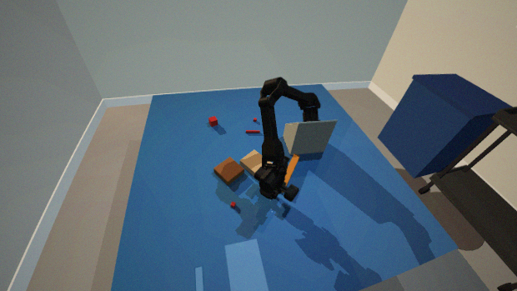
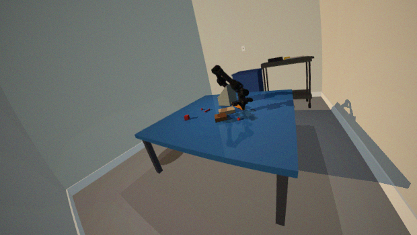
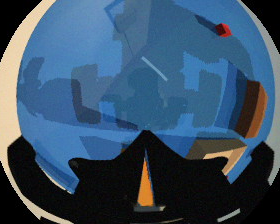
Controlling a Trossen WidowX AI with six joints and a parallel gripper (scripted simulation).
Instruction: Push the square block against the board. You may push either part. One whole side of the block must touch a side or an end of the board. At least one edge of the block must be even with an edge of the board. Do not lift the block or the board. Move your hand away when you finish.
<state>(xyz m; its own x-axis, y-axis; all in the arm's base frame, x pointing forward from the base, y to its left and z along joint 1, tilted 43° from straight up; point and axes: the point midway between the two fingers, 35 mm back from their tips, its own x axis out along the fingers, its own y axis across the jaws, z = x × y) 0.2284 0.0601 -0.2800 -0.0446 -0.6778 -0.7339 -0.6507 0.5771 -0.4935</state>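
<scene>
The tan block lies 40 mm ahead of my gripper tip, 150 mm to the right of it and 10 mm above it. Also, from my gripper tip: thin red stick: 10 mm ahead, 400 mm to the right; orange bar: 100 mm behind, 90 mm to the right, 10 mm above; brown block: 180 mm ahead, 150 mm to the right, 10 mm above.
</scene>
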